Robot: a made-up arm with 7 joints.
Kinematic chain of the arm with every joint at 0, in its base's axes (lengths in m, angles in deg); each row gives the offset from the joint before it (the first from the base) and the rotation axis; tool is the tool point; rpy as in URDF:
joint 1: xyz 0 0 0 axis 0.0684 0.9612 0.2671
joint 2: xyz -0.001 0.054 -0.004 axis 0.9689 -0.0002 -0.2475
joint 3: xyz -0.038 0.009 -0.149 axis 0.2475 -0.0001 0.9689
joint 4: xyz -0.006 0 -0.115 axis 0.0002 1 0
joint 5: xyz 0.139 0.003 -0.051 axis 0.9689 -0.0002 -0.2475
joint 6: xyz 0.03 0 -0.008 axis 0.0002 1 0
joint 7: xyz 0.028 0 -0.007 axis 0.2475 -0.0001 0.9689
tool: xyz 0 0 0 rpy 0 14.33 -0.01
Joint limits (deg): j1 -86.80..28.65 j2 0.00..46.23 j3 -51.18..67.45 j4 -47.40..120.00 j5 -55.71..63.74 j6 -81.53..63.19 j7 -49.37..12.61
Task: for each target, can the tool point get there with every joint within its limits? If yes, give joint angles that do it. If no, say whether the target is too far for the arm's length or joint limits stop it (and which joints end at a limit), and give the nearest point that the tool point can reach.
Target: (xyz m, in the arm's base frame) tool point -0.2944 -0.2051 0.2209
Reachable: no: joint limits stop it (at a limit: joint 1, joint 2, joint 3, joint 4) | nearest point 0.1194 -0.1217 0.0387 | short by 0.460 m
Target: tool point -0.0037 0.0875 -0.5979
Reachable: no: too far | nearest point -0.0021 0.0828 -0.4797 | short by 0.118 m
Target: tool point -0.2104 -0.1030 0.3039
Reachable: no: joint limits stop it (at a limit: joint 1, joint 2, joint 4) | nearest point 0.1386 -0.0975 0.0726 | short by 0.419 m
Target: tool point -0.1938 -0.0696 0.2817
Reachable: no: joint limits stop it (at a limit: joint 1, joint 2, joint 4) | nearest point 0.1412 -0.0911 0.0765 | short by 0.393 m
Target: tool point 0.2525 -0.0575 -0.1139
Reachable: yes | joints -40.86 5.12 -23.07 -18.65 39.15 -52.04 -30.63
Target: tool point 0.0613 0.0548 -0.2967
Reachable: yes | joints 16.95 13.24 -19.46 -24.50 -6.46 32.68 -3.66
